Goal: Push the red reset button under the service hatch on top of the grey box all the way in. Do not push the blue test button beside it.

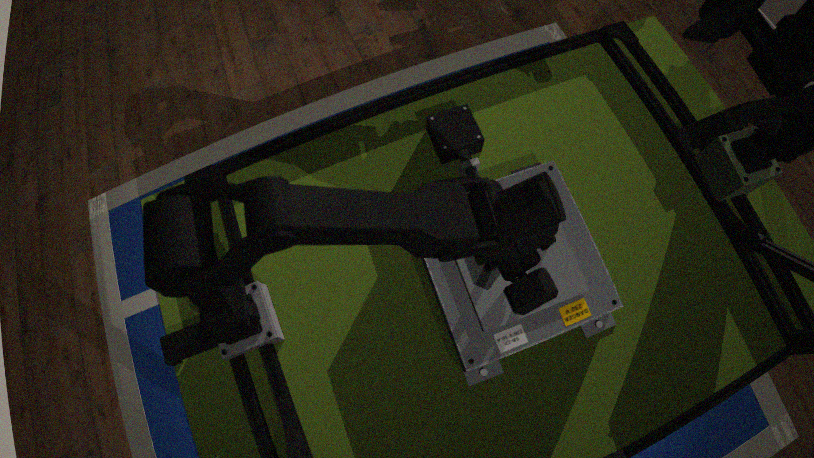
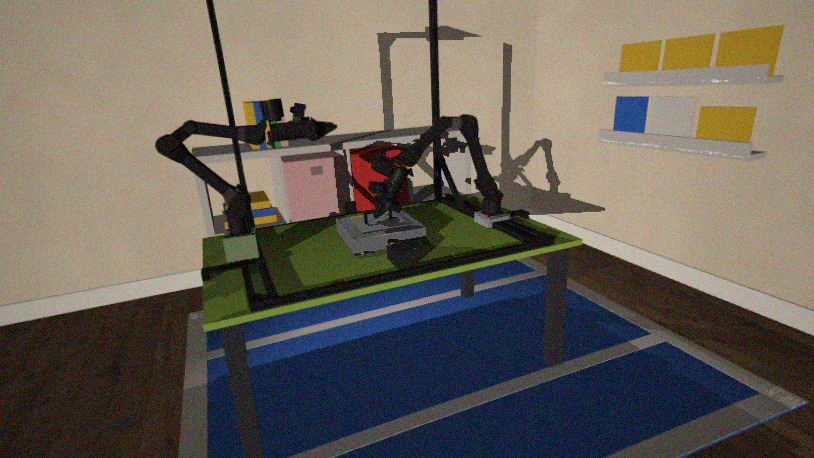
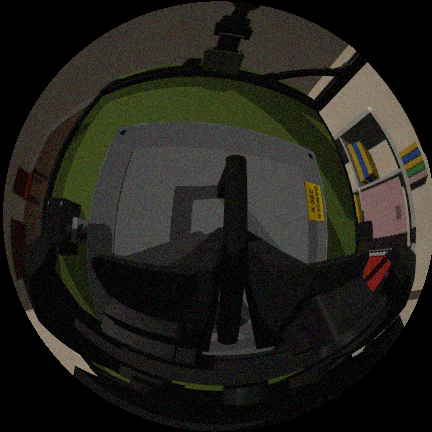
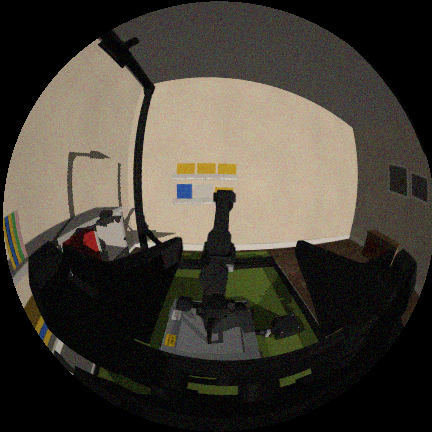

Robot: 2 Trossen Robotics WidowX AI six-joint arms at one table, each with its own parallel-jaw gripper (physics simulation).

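The grey box [image 1: 451, 295] [image 2: 360, 238] [image 3: 201, 132] [image 4: 189, 342] lies on the green table top. Its flat service hatch [image 3: 153, 193] [image 1: 578, 268] covers the top, and the red and blue buttons are hidden. My left gripper [image 1: 516, 277] [image 2: 382, 209] [image 3: 230, 233] reaches down onto the hatch and is shut on the hatch's black bar handle [image 3: 233, 189]. My right gripper [image 2: 330, 124] [image 4: 241, 245] is open and empty, held high above the far side of the table and away from the box.
A small black block [image 1: 454, 132] [image 2: 402, 250] [image 4: 285, 325] sits close beside the box. A yellow danger label [image 1: 574, 312] [image 3: 314, 200] marks one corner of the box. A black frame [image 1: 369, 106] borders the table. Shelves with coloured boxes stand behind.
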